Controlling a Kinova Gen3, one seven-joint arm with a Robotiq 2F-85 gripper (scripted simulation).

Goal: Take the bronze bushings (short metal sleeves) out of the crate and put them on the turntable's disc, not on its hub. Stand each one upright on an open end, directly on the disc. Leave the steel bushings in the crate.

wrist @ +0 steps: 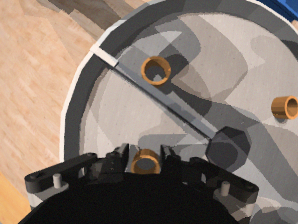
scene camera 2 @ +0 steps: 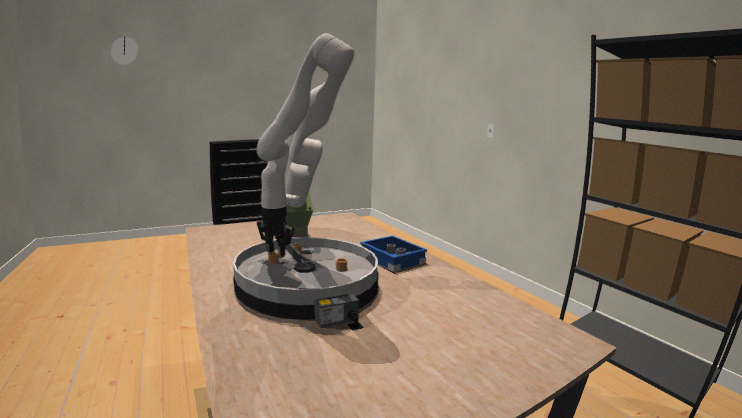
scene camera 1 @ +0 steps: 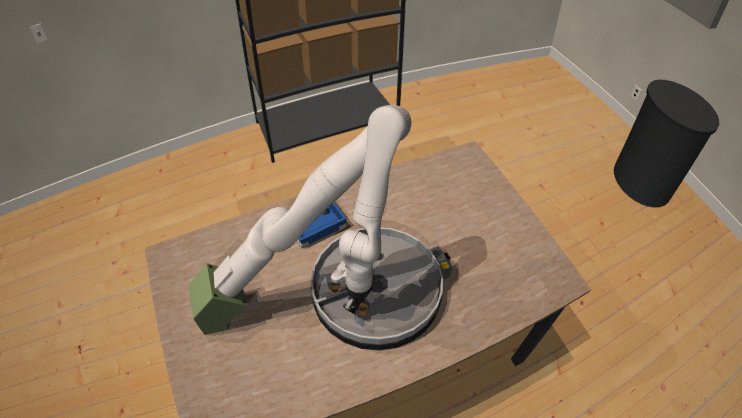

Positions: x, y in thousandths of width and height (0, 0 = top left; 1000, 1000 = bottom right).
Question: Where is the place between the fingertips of my gripper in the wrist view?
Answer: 485, 681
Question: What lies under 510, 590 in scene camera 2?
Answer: A blue crate.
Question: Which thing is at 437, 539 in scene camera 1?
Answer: A blue crate.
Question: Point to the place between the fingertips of my gripper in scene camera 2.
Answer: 373, 611
